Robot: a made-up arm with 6 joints.
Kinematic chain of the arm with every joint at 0, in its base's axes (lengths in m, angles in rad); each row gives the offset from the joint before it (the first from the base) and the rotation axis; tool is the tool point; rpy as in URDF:
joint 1: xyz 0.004 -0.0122 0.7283 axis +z
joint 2: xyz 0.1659 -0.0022 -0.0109 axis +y
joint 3: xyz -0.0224 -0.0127 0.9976 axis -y
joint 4: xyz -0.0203 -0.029 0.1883 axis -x
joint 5: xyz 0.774 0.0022 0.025 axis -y
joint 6: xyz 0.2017 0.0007 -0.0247 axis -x
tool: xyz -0.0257 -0.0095 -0.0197 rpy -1.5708 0 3.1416
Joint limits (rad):
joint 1: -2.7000..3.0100
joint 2: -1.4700..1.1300
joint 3: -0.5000..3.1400
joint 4: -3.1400..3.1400
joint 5: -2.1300..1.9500
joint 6: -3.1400..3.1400
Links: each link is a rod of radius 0.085 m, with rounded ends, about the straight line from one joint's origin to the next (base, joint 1, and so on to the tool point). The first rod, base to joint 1, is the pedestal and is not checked.
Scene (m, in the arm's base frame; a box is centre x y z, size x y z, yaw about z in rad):
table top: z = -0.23
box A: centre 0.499 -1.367 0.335 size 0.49 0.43 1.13 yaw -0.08
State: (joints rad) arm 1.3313 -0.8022 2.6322 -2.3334 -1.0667 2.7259
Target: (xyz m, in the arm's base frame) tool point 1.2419 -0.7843 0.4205
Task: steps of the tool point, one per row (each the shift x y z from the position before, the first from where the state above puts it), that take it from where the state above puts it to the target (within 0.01 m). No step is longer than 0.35 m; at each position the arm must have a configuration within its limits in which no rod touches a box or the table.
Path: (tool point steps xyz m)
1: 0.2151 -0.1772 0.1132
2: 0.2691 -0.0868 0.1250
3: 0.2866 0.0192 0.1249
4: 0.2642 0.1240 0.1121
5: 0.2069 0.2113 0.0878
6: 0.1264 0.2688 0.0536
7: 0.1459 -0.0879 -0.1671
8: 0.1080 -0.0341 -0.2194
9: 0.0524 0.0256 -0.2454
10: -0.0116 0.0806 -0.2403
11: -0.0734 0.1227 -0.2082

